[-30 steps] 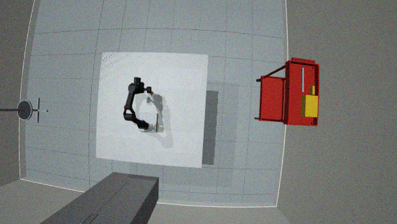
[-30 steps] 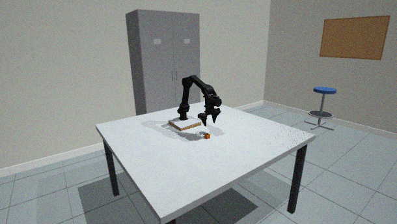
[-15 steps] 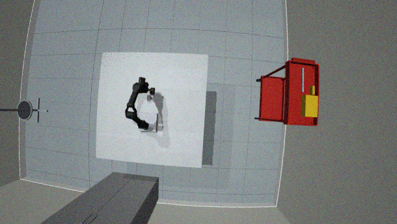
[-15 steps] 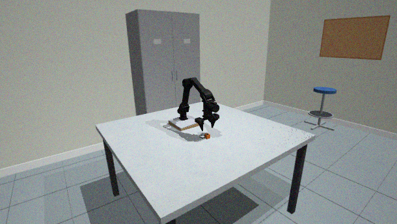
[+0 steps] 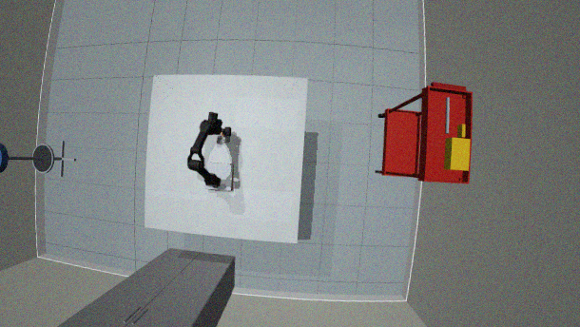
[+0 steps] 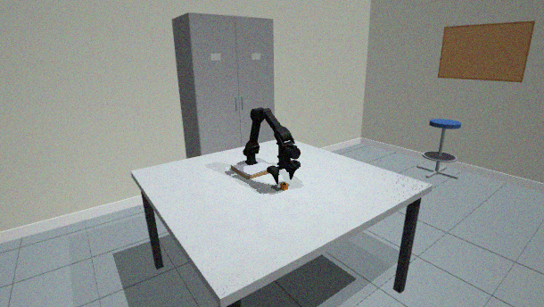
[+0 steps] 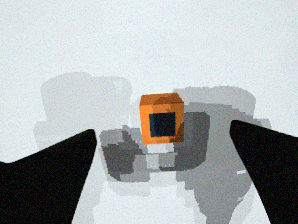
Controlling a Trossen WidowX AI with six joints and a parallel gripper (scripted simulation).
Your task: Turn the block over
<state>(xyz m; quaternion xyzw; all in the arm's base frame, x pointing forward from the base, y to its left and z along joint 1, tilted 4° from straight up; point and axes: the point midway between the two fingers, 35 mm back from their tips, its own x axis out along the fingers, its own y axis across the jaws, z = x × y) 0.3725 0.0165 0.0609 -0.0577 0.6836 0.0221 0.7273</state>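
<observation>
Right now my gripper tip is 2 cm above the block.
</observation>
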